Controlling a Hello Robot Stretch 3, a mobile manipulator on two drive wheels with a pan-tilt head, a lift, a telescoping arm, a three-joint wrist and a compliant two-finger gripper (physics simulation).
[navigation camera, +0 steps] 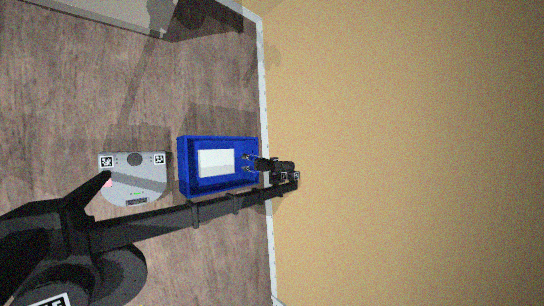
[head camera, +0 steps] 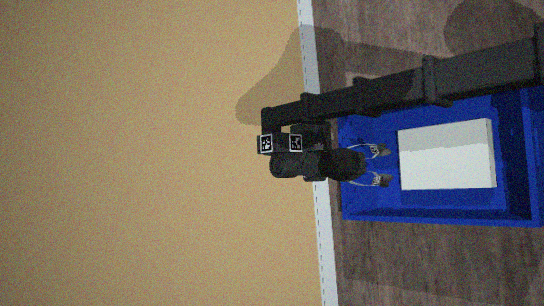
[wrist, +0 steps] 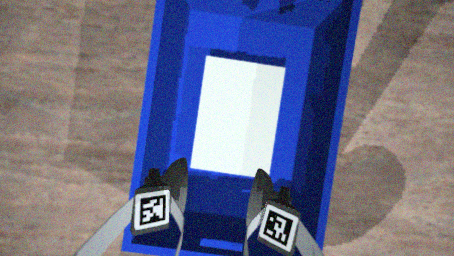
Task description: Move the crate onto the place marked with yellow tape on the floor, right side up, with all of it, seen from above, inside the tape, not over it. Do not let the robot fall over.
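Places are measured from the robot's base along level axes (x right, y ahead, z up), in millimetres.
Pixels of known places: gripper, fingertip midpoint: (navigation camera: pixel 242 162) (head camera: pixel 387 165); robot's base, origin of the base link: (navigation camera: pixel 134 158).
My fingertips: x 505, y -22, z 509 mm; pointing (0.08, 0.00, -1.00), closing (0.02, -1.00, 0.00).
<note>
For each thing: its top centre in the pictures, then the offset to it from my fingertips.
- blue crate, middle of its top: (head camera: pixel 419 155) (navigation camera: pixel 227 163) dx +64, dy -32, dz -289 mm
- white block, middle of its top: (head camera: pixel 440 156) (navigation camera: pixel 218 162) dx +64, dy -32, dz -438 mm
The blue crate (head camera: pixel 435 221) (navigation camera: pixel 217 137) (wrist: pixel 149 90) stands upright on the floor, one short end close to the skirting board. A white block (head camera: pixel 445 162) (navigation camera: pixel 216 161) (wrist: pixel 237 115) lies inside it. My gripper (head camera: pixel 385 165) (navigation camera: pixel 245 163) (wrist: pixel 218 182) is open and points down over the crate's wall-side end, between the block and the short wall there. Nothing is between its fingers. How high the fingertips are above the crate floor is hard to tell. The yellow tape outline does not clearly show in these views.
A tan wall (head camera: pixel 150 175) (navigation camera: pixel 400 150) with a white skirting board (head camera: pixel 327 245) (navigation camera: pixel 264 100) runs beyond the crate. My arm (navigation camera: pixel 165 220) reaches alongside the crate. My base (navigation camera: pixel 135 175) is on the crate's other side. A pale, flat-sided object (navigation camera: pixel 110 12) stands at the navigation view's upper left.
</note>
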